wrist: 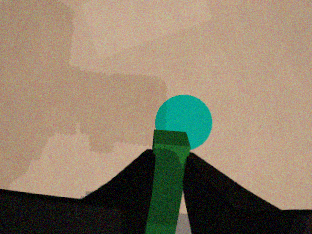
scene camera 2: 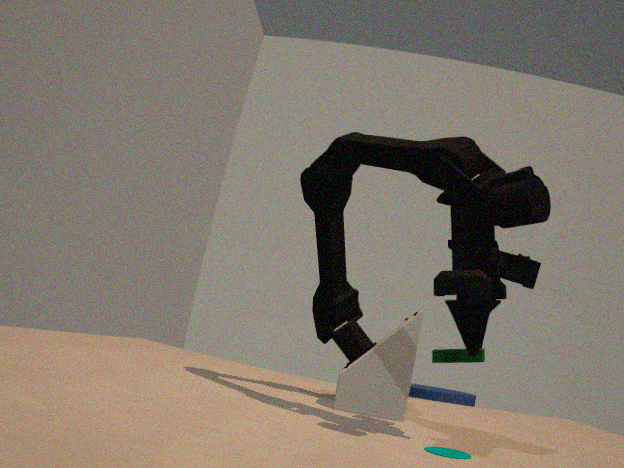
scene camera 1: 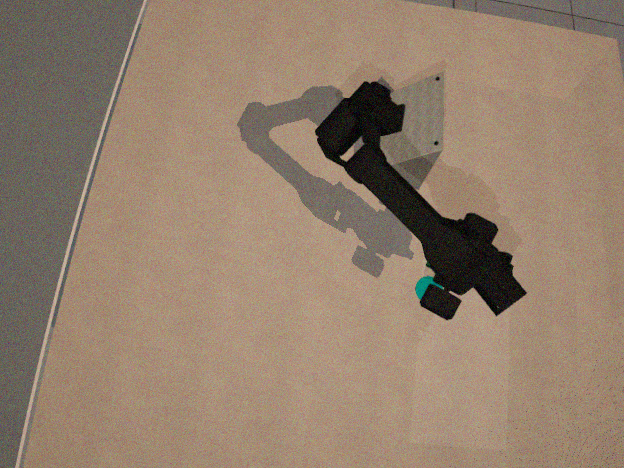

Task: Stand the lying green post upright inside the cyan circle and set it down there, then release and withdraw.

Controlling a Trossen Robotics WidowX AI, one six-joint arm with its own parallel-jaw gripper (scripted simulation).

Note:
My gripper holds a green post. I also see a cyan circle.
My gripper also shows in the wrist view and in scene camera 1.

